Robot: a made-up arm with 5 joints.
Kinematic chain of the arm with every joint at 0, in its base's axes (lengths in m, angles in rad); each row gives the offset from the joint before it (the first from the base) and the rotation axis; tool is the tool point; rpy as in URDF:
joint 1: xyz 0.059 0 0.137 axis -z
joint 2: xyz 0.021 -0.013 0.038 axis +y
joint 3: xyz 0.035 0 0.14 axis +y
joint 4: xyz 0.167 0 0.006 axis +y
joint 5: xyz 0.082 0.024 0 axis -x
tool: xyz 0 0 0 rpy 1.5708 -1.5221 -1.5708
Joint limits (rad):
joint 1: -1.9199..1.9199
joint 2: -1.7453..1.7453
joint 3: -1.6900..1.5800
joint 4: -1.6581..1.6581
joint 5: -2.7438..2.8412
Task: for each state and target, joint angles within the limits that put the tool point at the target. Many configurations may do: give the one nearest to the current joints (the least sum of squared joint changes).
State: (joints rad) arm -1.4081 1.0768 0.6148 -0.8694 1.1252
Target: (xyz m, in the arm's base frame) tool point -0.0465 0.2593 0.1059
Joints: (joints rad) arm -1.9179 0.6069 0.5741 -1.0349 1.1252
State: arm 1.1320 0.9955 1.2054 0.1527 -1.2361
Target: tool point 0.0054 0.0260 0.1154
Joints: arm 0.2659 0.9865 1.5506 0.5093 -1.2361
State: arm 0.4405 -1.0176 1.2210 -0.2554 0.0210
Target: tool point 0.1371 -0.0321 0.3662
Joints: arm 0.5206 -1.4844 1.0051 -0.3765 0.0210
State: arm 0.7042 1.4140 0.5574 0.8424 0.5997
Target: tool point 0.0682 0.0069 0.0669
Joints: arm 0.6313 1.1875 0.9229 1.2570 0.5997
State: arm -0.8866 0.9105 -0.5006 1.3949 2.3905
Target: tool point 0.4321 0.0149 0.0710
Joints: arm -0.0105 1.2814 -0.9857 0.6712 2.3905
